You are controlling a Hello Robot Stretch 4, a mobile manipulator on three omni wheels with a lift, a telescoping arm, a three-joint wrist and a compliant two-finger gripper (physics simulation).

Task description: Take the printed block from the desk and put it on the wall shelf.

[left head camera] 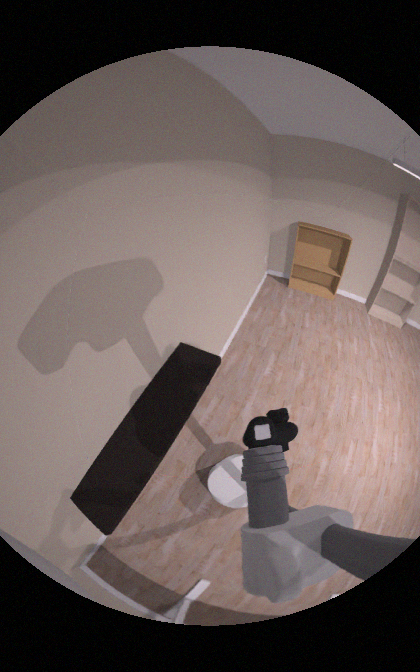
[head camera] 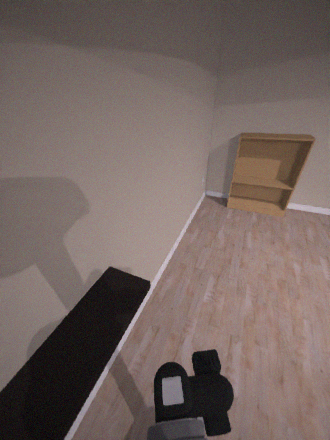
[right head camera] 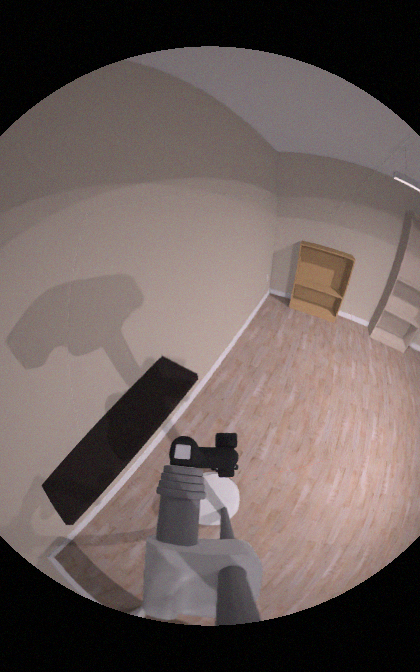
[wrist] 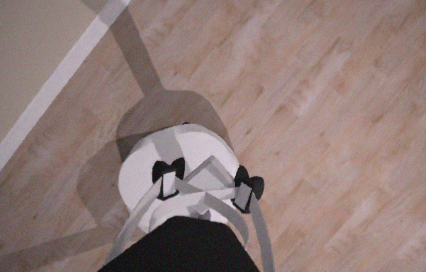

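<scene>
In the wrist view my gripper (wrist: 207, 186) points straight down over the robot's white round base (wrist: 138, 175). It is shut on the printed block (wrist: 207, 174), a pale grey cube wedged between the two black fingertips. In the head views the black wrist hides the fingers and the block. The wall shelf (head camera: 78, 346) (left head camera: 145, 430) (right head camera: 120, 435) is a dark, bare slab fixed to the left wall. It lies to the left of the arm and ahead of it. The desk does not show clearly.
A tan wooden bookcase (head camera: 275, 137) (left head camera: 322, 229) (right head camera: 327, 248) stands against the far wall near the corner. A pale ladder-style shelf unit (left head camera: 387, 265) (right head camera: 392, 285) stands further right. A white baseboard (wrist: 51, 87) runs along the left wall below the shelf. Wood floor stretches ahead and right.
</scene>
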